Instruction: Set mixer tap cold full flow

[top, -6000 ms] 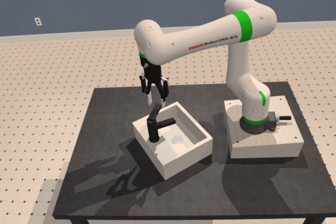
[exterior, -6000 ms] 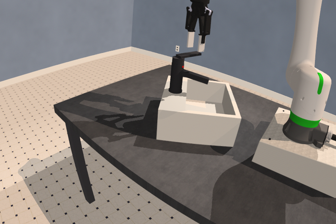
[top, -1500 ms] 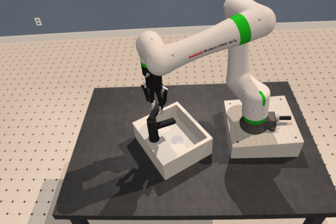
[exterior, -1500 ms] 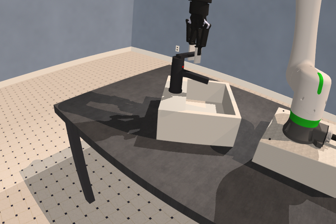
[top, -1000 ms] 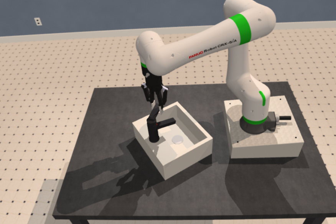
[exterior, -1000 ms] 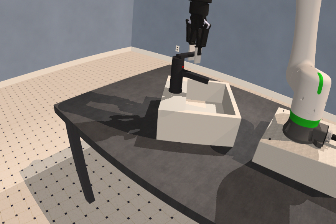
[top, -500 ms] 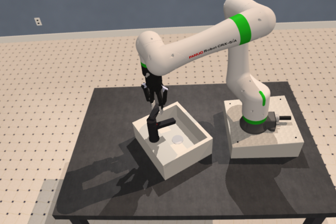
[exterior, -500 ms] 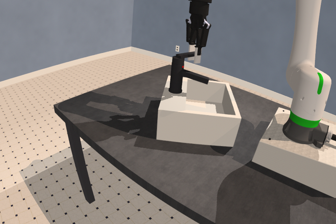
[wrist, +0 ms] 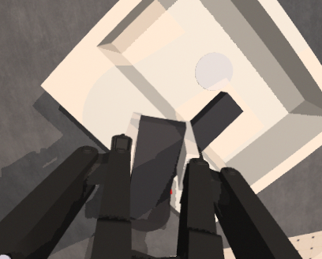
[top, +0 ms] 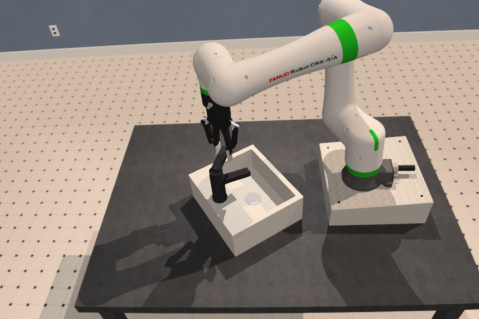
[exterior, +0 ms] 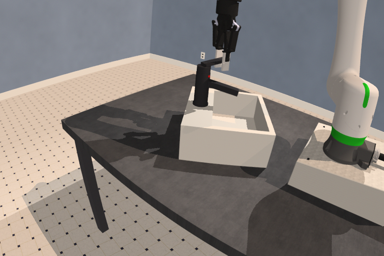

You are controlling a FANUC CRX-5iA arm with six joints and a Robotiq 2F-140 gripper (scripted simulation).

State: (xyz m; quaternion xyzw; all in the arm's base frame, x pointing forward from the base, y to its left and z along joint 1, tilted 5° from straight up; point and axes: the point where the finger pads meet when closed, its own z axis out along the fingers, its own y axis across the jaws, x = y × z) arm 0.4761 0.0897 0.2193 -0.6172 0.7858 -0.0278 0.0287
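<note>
The black mixer tap is 1 cm ahead of my hand, 5 cm to the left of it and 5 cm below it. Round my hand: white basin: 7 cm behind, 24 cm below; lever: 1 cm ahead, 3 cm to the left.
</note>
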